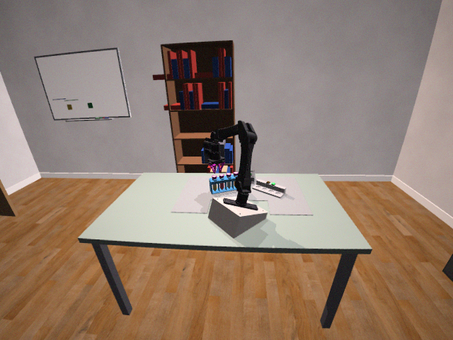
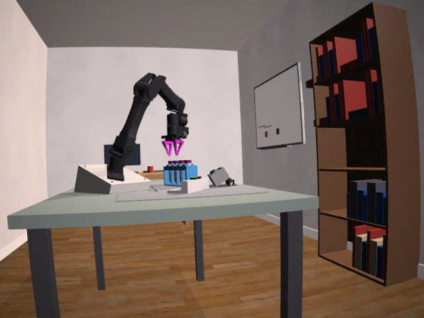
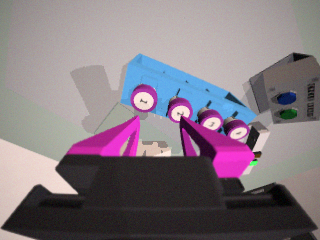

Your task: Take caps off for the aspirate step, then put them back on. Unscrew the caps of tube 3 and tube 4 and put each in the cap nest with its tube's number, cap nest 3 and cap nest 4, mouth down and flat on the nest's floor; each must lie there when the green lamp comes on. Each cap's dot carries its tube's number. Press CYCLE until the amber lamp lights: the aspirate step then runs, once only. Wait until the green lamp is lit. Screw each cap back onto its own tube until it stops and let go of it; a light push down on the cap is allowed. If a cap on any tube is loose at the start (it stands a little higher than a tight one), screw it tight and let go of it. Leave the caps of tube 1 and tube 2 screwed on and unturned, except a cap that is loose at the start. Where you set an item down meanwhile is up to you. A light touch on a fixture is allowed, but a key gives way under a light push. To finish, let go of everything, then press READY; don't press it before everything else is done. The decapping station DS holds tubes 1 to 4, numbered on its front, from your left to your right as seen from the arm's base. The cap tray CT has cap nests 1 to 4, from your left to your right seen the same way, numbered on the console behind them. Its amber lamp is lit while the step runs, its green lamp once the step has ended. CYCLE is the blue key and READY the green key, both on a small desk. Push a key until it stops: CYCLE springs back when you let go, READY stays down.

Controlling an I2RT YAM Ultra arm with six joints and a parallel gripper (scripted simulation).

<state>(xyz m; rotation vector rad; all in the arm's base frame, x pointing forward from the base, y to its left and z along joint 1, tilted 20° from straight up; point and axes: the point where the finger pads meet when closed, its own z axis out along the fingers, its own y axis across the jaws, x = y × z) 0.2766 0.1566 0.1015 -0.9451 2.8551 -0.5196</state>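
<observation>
My gripper is now 3 cm short of the purple cap, 13 cm to the left of it and 4 cm above it. Round my hand: grey key desk 14 cm ahead, 22 cm to the right, 10 cm below; blue cycle key 13 cm ahead, 20 cm to the right, 9 cm below; green ready key 11 cm ahead, 24 cm to the right, 9 cm below.
</observation>
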